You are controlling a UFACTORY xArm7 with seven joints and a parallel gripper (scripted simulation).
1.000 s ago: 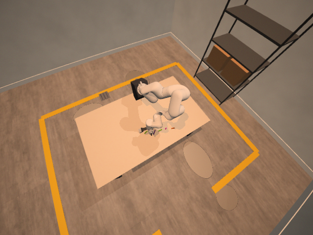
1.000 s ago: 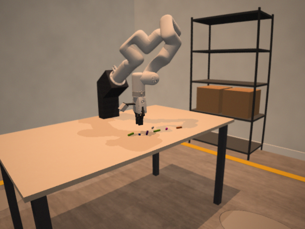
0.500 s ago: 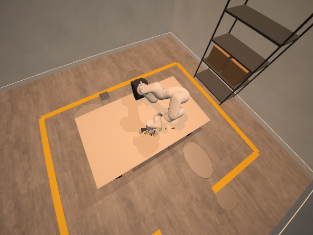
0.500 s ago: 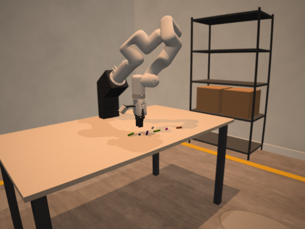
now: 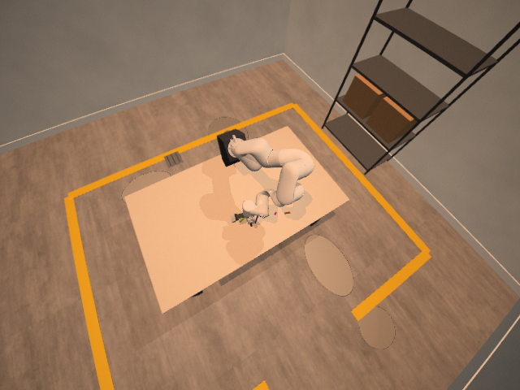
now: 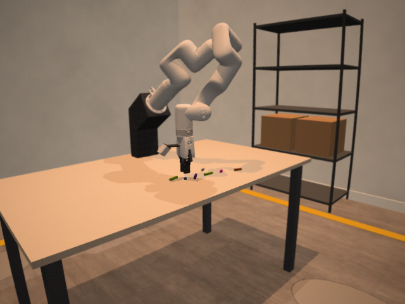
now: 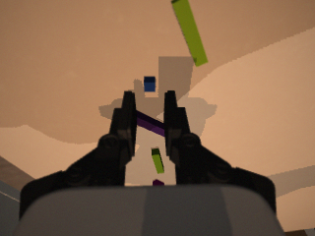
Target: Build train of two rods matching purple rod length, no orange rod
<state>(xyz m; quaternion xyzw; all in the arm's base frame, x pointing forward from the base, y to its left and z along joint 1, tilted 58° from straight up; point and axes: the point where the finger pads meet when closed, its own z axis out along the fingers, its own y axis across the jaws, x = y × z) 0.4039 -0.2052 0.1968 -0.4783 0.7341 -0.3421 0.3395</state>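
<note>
The small blue rod lies 50 mm below my hand. From my hand the other things lie so: purple rod (50 mm to the left, 50 mm below, 30 mm ahead); grey rod (160 mm to the left, 50 mm below, 10 mm ahead); magenta rod (170 mm to the left, 100 mm ahead, 50 mm below).
</note>
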